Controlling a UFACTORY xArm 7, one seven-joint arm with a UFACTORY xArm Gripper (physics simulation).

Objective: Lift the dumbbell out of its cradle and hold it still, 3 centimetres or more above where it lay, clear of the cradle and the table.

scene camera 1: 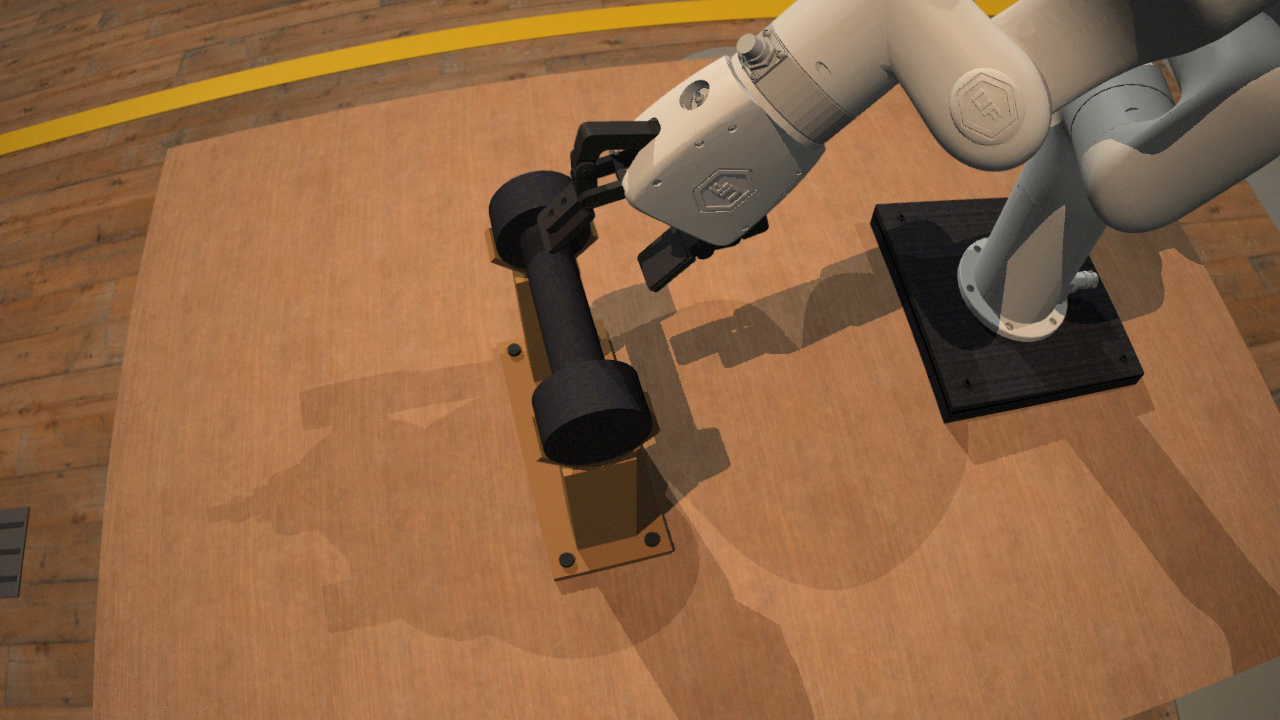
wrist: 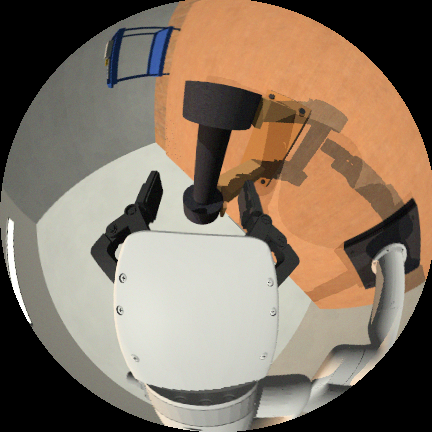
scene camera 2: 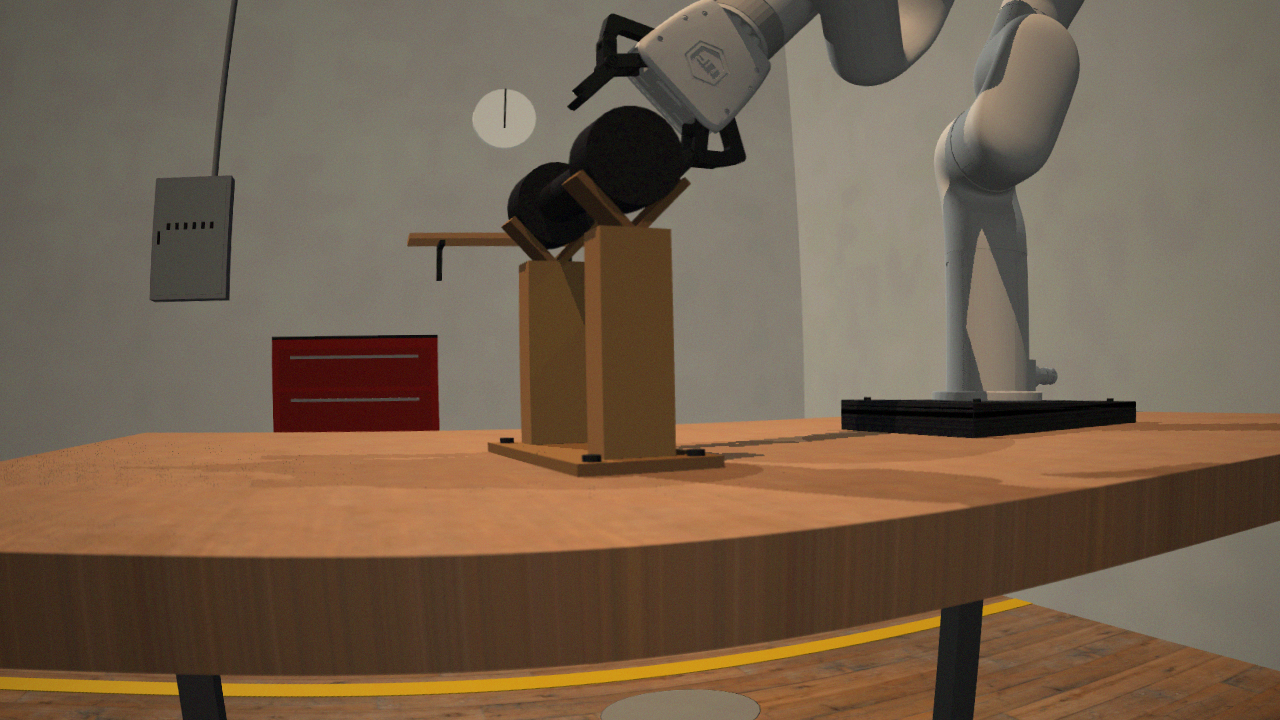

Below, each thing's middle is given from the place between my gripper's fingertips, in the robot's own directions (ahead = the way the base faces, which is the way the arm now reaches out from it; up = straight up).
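Labels:
There is the wooden cradle (scene camera 2: pixel 597 381), 150 mm below my hand, 30 mm ahead of it and 10 mm to the left of it. I also see the black dumbbell (scene camera 1: pixel 590 409), which is 40 mm below my hand, 10 mm to the left of it and 30 mm ahead of it.

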